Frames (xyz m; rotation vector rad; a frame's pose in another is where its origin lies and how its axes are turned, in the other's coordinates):
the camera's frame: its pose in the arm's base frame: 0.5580 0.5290 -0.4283 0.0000 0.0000 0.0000
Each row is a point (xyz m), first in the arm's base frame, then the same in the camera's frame.
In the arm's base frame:
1: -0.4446 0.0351 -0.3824
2: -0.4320 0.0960 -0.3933
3: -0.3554 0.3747 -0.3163
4: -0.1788 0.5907 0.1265
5: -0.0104 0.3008 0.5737
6: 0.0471 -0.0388 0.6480
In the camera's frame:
1: -1.0026 -0.4939 0.0459
2: -0.9900 -0.4330 0.0350
3: -0.9134 -0.1543 0.1120
4: -0.7368 0.0617 0.5548
5: -0.5684 -0.2282 1.0020
6: -0.5109 -0.5678 1.0763

